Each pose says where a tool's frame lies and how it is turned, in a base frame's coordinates. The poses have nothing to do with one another.
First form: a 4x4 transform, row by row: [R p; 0 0 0 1], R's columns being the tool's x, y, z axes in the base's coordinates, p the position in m. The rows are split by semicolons.
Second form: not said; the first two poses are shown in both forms.
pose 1, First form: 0.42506 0.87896 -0.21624 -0.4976; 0.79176 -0.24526 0.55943 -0.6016; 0.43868 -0.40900 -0.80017 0.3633; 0 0 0 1
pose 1, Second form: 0.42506 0.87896 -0.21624 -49.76; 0.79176 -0.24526 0.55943 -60.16; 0.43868 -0.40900 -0.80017 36.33; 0 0 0 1
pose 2, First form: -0.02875 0.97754 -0.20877 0.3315; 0.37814 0.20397 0.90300 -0.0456; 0.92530 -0.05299 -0.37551 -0.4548; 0 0 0 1
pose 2, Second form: -0.02875 0.97754 -0.20877 33.15; 0.37814 0.20397 0.90300 -4.56; 0.92530 -0.05299 -0.37551 -45.48; 0 0 0 1
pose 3, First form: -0.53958 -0.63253 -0.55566 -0.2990; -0.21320 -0.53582 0.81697 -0.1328; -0.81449 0.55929 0.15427 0.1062; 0 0 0 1
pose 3, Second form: -0.53958 -0.63253 -0.55566 -29.90; -0.21320 -0.53582 0.81697 -13.28; -0.81449 0.55929 0.15427 10.62; 0 0 0 1
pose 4, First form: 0.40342 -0.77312 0.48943 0.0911; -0.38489 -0.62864 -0.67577 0.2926; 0.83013 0.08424 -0.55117 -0.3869; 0 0 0 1
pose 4, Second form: 0.40342 -0.77312 0.48943 9.11; -0.38489 -0.62864 -0.67577 29.26; 0.83013 0.08424 -0.55117 -38.69; 0 0 0 1
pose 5, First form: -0.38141 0.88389 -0.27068 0.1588; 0.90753 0.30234 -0.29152 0.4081; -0.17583 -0.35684 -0.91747 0.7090; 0 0 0 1
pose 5, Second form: -0.38141 0.88389 -0.27068 15.88; 0.90753 0.30234 -0.29152 40.81; -0.17583 -0.35684 -0.91747 70.90; 0 0 0 1
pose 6, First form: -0.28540 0.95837 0.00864 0.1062; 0.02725 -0.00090 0.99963 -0.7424; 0.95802 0.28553 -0.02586 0.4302; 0 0 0 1
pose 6, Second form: -0.28540 0.95837 0.00864 10.62; 0.02725 -0.00090 0.99963 -74.24; 0.95802 0.28553 -0.02586 43.02; 0 0 0 1
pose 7, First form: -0.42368 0.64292 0.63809 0.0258; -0.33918 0.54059 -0.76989 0.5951; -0.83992 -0.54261 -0.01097 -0.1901; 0 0 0 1
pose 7, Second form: -0.42368 0.64292 0.63809 2.58; -0.33918 0.54059 -0.76989 59.51; -0.83992 -0.54261 -0.01097 -19.01; 0 0 0 1
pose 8, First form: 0.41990 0.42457 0.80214 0.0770; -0.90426 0.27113 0.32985 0.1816; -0.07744 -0.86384 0.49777 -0.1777; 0 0 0 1
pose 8, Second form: 0.41990 0.42457 0.80214 7.70; -0.90426 0.27113 0.32985 18.16; -0.07744 -0.86384 0.49777 -17.77; 0 0 0 1
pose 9, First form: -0.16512 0.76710 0.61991 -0.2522; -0.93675 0.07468 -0.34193 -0.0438; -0.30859 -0.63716 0.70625 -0.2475; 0 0 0 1
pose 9, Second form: -0.16512 0.76710 0.61991 -25.22; -0.93675 0.07468 -0.34193 -4.38; -0.30859 -0.63716 0.70625 -24.75; 0 0 0 1
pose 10, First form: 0.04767 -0.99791 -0.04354 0.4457; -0.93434 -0.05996 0.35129 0.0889; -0.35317 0.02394 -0.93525 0.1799; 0 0 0 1
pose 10, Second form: 0.04767 -0.99791 -0.04354 44.57; -0.93434 -0.05996 0.35129 8.89; -0.35317 0.02394 -0.93525 17.99; 0 0 0 1
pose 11, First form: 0.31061 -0.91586 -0.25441 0.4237; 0.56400 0.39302 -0.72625 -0.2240; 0.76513 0.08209 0.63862 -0.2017; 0 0 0 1
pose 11, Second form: 0.31061 -0.91586 -0.25441 42.37; 0.56400 0.39302 -0.72625 -22.40; 0.76513 0.08209 0.63862 -20.17; 0 0 0 1
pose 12, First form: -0.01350 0.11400 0.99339 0.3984; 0.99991 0.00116 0.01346 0.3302; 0.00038 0.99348 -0.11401 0.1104; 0 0 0 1
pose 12, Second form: -0.01350 0.11400 0.99339 39.84; 0.99991 0.00116 0.01346 33.02; 0.00038 0.99348 -0.11401 11.04; 0 0 0 1
